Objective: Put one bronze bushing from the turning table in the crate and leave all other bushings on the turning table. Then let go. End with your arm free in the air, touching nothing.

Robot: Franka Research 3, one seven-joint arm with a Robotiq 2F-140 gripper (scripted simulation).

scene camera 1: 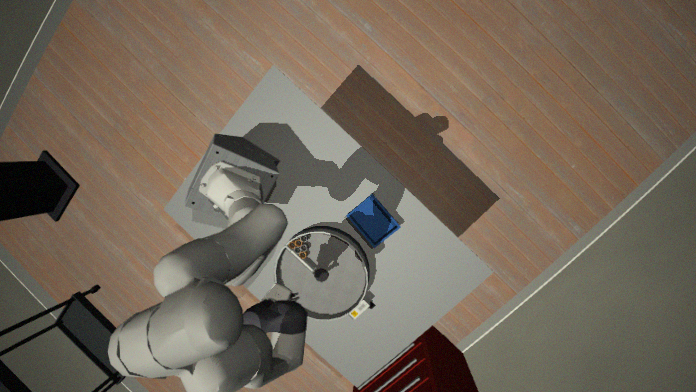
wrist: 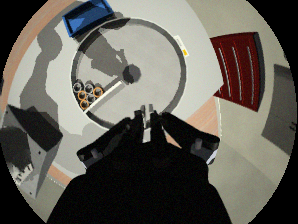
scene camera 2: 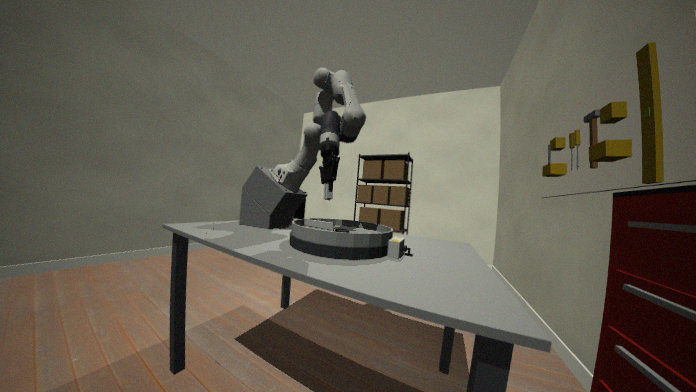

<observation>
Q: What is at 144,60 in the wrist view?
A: A round grey turning table.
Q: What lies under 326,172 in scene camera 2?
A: My gripper.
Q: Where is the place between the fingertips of my gripper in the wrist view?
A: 147,110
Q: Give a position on a round grey turning table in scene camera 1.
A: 338,280
</observation>
